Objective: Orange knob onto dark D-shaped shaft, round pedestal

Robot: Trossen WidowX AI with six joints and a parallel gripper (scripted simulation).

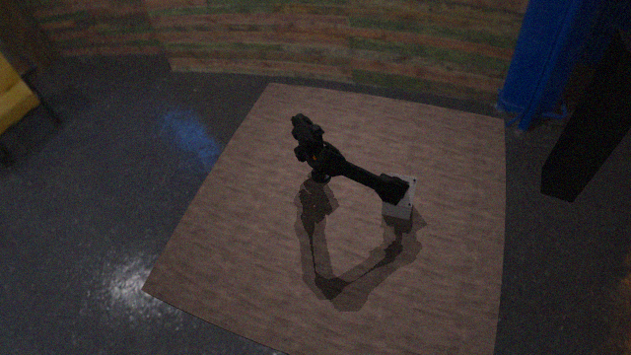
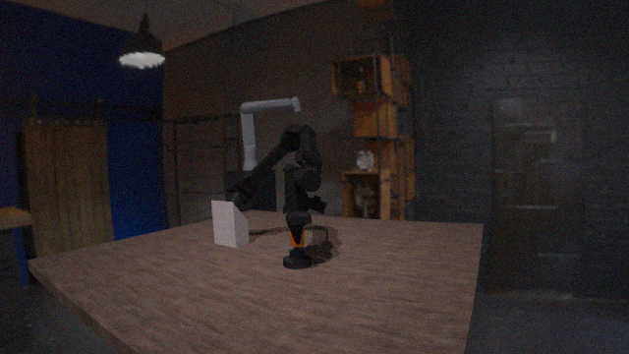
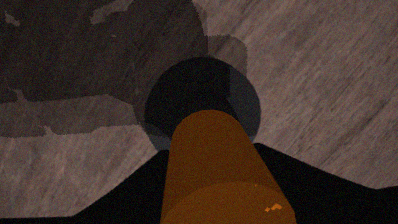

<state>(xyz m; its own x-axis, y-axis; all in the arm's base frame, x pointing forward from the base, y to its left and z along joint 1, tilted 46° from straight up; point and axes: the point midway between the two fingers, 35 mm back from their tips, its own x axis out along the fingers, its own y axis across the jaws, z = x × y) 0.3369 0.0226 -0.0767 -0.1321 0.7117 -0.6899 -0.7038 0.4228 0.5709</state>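
The orange knob is 20 mm above my gripper tip. Round my gripper tip: dark round pedestal (40 mm below).
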